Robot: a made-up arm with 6 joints.
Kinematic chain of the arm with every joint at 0, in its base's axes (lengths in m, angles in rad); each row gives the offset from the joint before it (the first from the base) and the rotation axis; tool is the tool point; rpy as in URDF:
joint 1: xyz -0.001 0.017 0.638 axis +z
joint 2: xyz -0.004 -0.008 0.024 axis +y
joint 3: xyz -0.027 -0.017 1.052 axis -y
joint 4: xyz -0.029 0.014 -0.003 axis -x
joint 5: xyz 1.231 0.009 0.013 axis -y
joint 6: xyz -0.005 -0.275 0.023 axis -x
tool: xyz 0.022 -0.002 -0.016 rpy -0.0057 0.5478 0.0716
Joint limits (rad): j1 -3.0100..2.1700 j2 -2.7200..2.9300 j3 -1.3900..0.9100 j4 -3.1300..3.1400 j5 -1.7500..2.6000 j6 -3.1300..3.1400
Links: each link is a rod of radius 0.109 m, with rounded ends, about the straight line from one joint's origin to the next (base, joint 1, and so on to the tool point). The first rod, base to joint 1, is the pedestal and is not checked.
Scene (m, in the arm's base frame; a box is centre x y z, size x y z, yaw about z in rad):
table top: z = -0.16
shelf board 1: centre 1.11 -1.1 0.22 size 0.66 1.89 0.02 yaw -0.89
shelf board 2: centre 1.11 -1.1 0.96 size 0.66 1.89 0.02 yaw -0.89
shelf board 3: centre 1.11 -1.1 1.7 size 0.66 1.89 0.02 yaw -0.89
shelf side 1: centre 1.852 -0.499 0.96 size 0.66 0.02 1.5 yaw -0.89
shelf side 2: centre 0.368 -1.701 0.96 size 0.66 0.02 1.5 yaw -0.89
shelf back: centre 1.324 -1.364 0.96 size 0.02 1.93 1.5 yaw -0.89
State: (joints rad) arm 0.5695 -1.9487 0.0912 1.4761 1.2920 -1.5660
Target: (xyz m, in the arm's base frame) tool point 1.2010 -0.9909 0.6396
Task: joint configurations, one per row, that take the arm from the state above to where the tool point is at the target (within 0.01 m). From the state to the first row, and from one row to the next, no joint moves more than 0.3 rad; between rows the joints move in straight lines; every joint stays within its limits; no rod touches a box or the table.
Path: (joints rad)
1: 0.4334 -1.6655 -0.0331 1.4544 1.2890 -1.5628
2: 0.2973 -1.3822 -0.1574 1.4326 1.2861 -1.5596
3: 0.1612 -1.0990 -0.2816 1.4109 1.2831 -1.5564
4: 0.0251 -0.8157 -0.4059 1.3891 1.2801 -1.5532
5: -0.1110 -0.5325 -0.5302 1.3674 1.2771 -1.5499
6: -0.2471 -0.2492 -0.6545 1.3456 1.2742 -1.5467
7: -0.3832 0.0340 -0.7788 1.3239 1.2712 -1.5435
8: -0.5193 0.3173 -0.9030 1.3021 1.2682 -1.5403
9: -0.5682 0.4549 -0.6759 1.2933 1.2626 -1.5358
10: -0.6172 0.5924 -0.4487 1.2845 1.2569 -1.5314
11: -0.6661 0.7300 -0.2215 1.2757 1.2513 -1.5269

